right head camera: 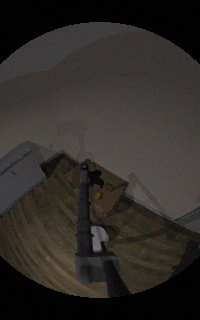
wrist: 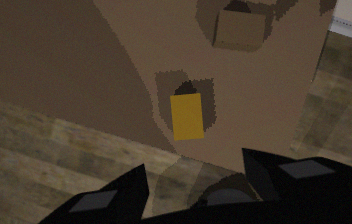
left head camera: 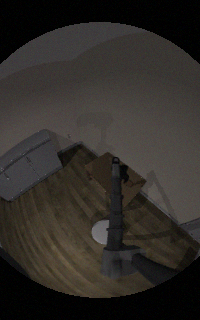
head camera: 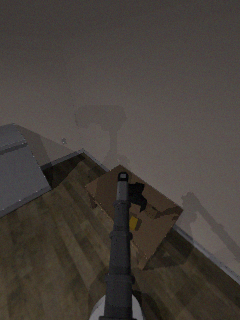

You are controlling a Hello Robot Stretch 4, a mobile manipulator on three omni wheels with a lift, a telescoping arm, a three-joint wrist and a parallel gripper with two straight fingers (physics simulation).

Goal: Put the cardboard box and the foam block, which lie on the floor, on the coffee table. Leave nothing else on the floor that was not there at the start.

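Places are measured from the robot's base along level axes (x back, y up, z left), in centimetres.
Pixels of known places: gripper, fingertip midpoint: [right head camera: 96, 186] [wrist: 195, 171] [head camera: 134, 208]; robot's base, link origin: [right head camera: 94, 237] [left head camera: 105, 230].
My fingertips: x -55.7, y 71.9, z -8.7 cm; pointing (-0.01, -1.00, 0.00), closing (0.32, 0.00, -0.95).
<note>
Ahead of a thing's pixels: the offset from my fingertips to its top centre. Level surfaces: height alone.
The yellow foam block {dx -2.1, dy -25.2, dz -0.9 cm} [head camera: 133, 222] [right head camera: 98, 195] [wrist: 187, 117] lies on the brown coffee table {dy -29.7 cm} [head camera: 105, 187] [left head camera: 98, 167] [right head camera: 106, 205] [wrist: 270, 100], near an edge in the wrist view. The small cardboard box {dx -12.4, dy -24.7, dz -18.1 cm} [wrist: 240, 29] sits on the same table top, beyond the block and to its right in the wrist view. I cannot make the box out clearly in the head views. My gripper [wrist: 195, 171] is open and empty, with its fingers apart below the block in the wrist view. In the head view the dark gripper [head camera: 138, 194] shows over the table, partly beside the arm.
A grey cabinet [head camera: 17, 172] [left head camera: 30, 165] [right head camera: 19, 177] stands to the left. The table's far side is close to the wall. My telescoping arm [head camera: 120, 250] [left head camera: 115, 210] [right head camera: 83, 215] reaches over the table and hides part of it. Wooden floor surrounds the table's near sides.
</note>
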